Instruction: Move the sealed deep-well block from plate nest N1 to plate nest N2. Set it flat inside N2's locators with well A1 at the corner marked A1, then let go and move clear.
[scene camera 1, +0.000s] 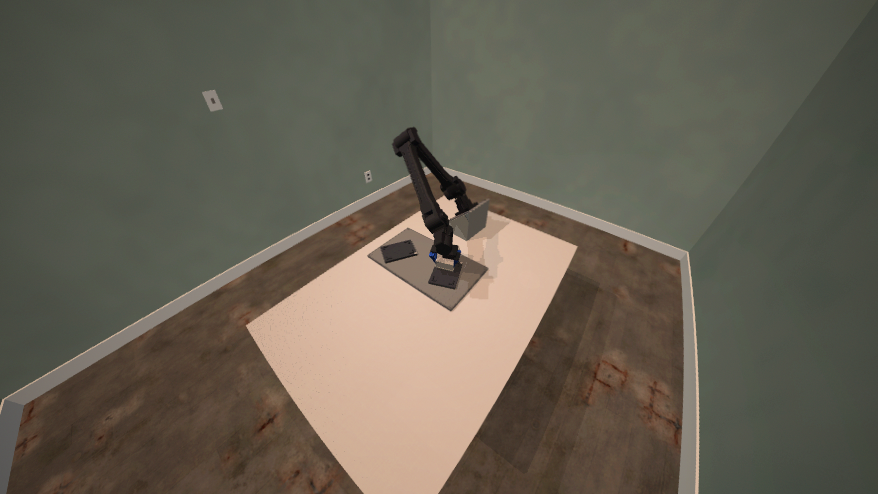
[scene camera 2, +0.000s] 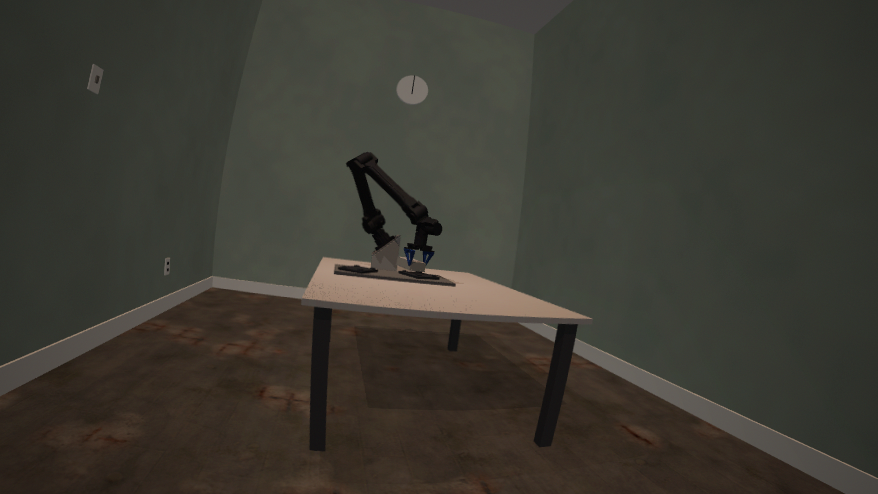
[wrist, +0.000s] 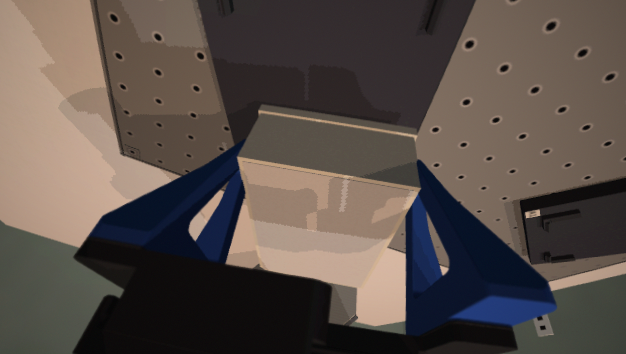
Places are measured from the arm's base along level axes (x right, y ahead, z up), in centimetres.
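Pixels of known places: gripper, fingertip midpoint: (scene camera 1: 444, 264) (scene camera 2: 416, 266) (wrist: 329, 157); arm's base at its link origin: (scene camera 1: 467, 210) (scene camera 2: 385, 244).
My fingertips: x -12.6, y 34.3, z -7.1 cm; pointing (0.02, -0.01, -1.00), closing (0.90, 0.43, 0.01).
Observation:
For each thing: its middle in the pictures, then the offset to it from my fingertips. Level surfaces: height alone.
- pale sealed deep-well block at the middle of its body: (wrist: 321, 213) (scene camera 1: 447, 256) (scene camera 2: 410, 264) dx +2.1, dy -4.8, dz +0.3 cm
- dark nest N2 at the middle of its body: (wrist: 322, 98) (scene camera 2: 418, 274) (scene camera 1: 446, 272) dx -1.2, dy +0.5, dz -3.7 cm
- Nest N1 at the middle of its body: (scene camera 2: 358, 268) (scene camera 1: 398, 250) dx +26.7, dy +4.5, dz -3.7 cm
- grey perforated plate at the middle of its body: (wrist: 472, 162) (scene camera 2: 391, 274) (scene camera 1: 425, 262) dx +11.5, dy +0.7, dz -5.2 cm
- pale table at its surface level: dz -5.9 cm
The pale sealed deep-well block (scene camera 1: 445, 264) (scene camera 2: 418, 267) (wrist: 330, 145) is held between the blue fingers of my gripper (scene camera 1: 445, 259) (scene camera 2: 418, 259) (wrist: 329, 157), which is shut on it by two opposite sides. It looks roughly level. It is over the rear part of the dark nest N2 (scene camera 1: 443, 282) (scene camera 2: 419, 275) (wrist: 325, 40); whether its underside touches the nest is not clear. Some black corner locators of N2 show beyond the block. Well A1 and the A1 mark cannot be made out. Nest N1 (scene camera 1: 399, 250) (scene camera 2: 357, 269) (wrist: 555, 240) holds no block.
Both nests are on a grey perforated plate (scene camera 1: 423, 279) (scene camera 2: 392, 277) (wrist: 530, 65) on the pale table (scene camera 1: 392, 356) (scene camera 2: 478, 301). A grey upright panel (scene camera 1: 472, 224) (scene camera 2: 385, 255) stands at the arm's base, behind the plate.

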